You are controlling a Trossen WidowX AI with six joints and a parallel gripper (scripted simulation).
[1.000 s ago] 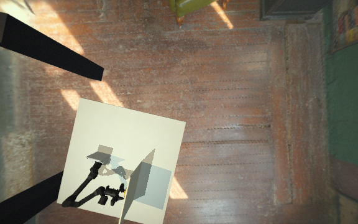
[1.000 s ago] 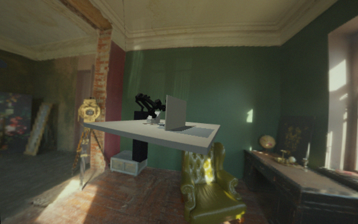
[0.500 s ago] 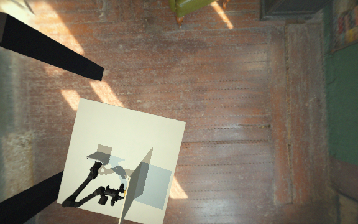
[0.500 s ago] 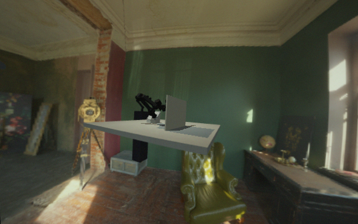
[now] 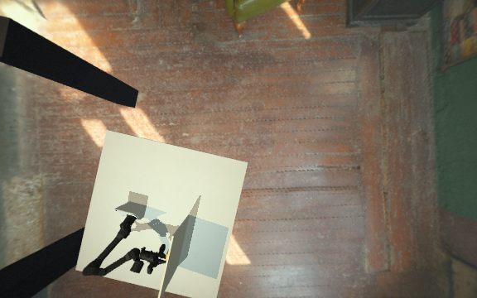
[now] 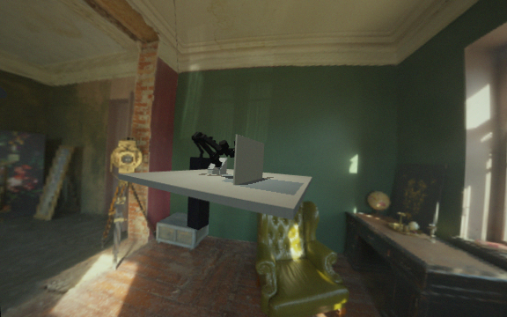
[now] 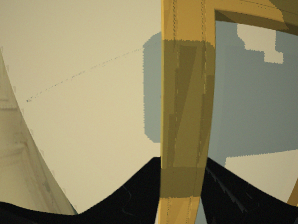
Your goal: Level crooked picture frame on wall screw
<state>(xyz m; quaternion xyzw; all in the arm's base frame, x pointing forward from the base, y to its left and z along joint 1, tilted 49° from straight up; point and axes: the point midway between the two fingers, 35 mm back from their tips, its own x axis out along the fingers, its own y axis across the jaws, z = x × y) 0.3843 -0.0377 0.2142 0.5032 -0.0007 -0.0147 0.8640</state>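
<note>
My gripper tip is 10 mm short of the yellow picture frame, 10 mm to the right of it and 50 mm above it. The rest, counted from my gripper tip: cream wall panel: 20 mm ahead, 20 mm to the left, 60 mm below.
</note>
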